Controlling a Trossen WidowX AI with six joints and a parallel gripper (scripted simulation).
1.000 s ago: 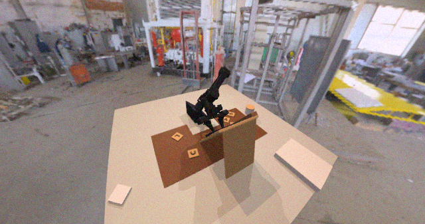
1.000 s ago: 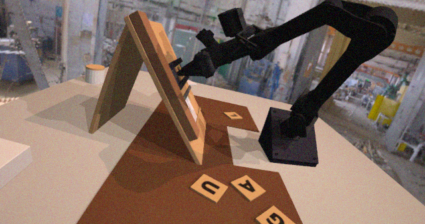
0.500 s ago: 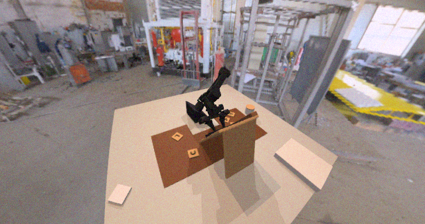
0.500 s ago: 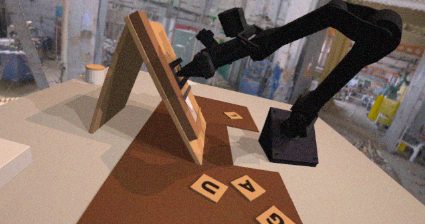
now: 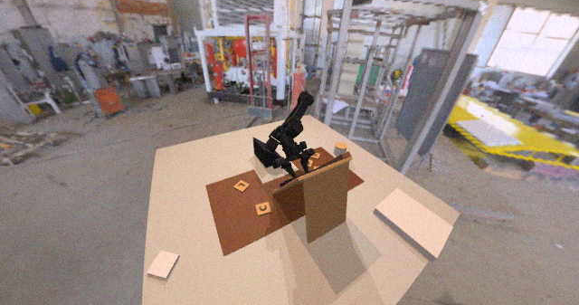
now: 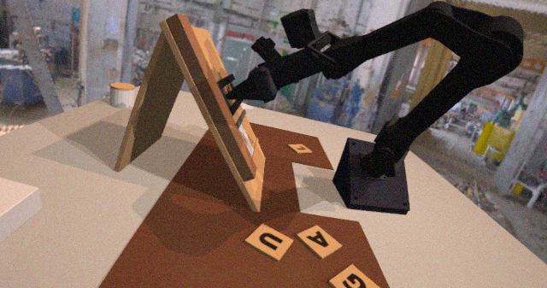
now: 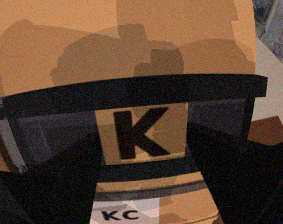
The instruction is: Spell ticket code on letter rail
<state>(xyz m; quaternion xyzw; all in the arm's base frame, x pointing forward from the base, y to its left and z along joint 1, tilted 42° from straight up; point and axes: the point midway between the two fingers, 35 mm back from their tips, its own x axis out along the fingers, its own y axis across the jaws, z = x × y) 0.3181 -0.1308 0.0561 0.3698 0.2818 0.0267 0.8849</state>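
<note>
Now: the white ticket 80 mm below my gripper tip, 50 mm behind it and 40 mm to the left of it. Also, from my gripper tip: brown mat: 170 mm below, 150 mm behind, 40 mm to the left; then letter tile: 240 mm to the left, 160 mm below, 90 mm behind; then pale box: 410 mm ahead, 320 mm to the left, 150 mm below.
</note>
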